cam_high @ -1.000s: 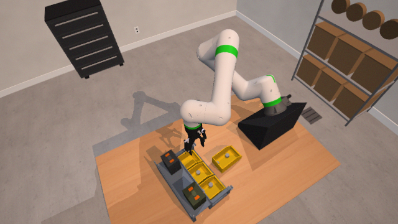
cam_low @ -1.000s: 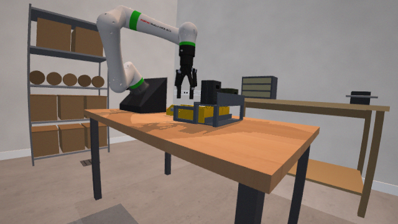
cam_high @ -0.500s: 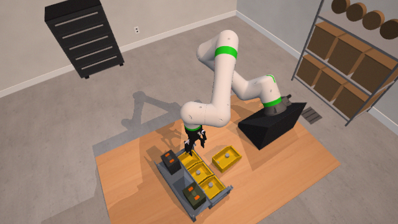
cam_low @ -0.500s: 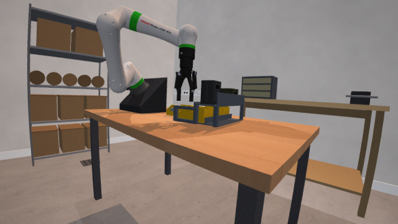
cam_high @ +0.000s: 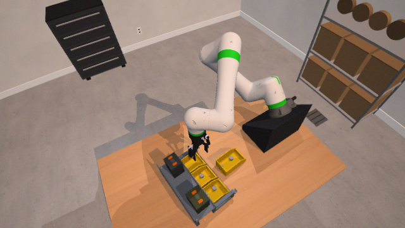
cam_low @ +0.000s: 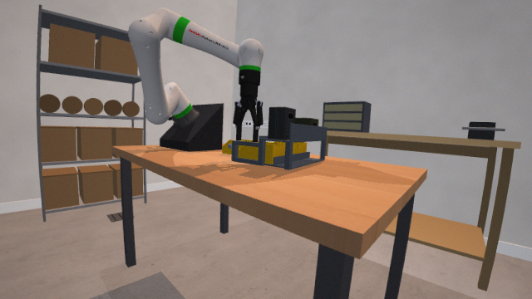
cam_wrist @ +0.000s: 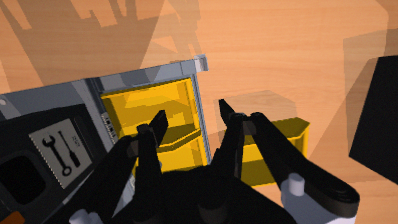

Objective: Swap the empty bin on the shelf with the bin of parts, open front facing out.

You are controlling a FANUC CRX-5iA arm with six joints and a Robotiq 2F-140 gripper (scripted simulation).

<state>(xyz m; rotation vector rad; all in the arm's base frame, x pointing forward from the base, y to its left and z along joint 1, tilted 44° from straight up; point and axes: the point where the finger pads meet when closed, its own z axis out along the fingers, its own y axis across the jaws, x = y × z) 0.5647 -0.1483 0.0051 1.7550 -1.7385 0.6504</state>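
My gripper is now 17 cm past the grey round part, 10 cm to the right of it and 10 cm above it. Also, from my hand: grey shelf: 12 cm to the left, 10 cm ahead, 4 cm below.
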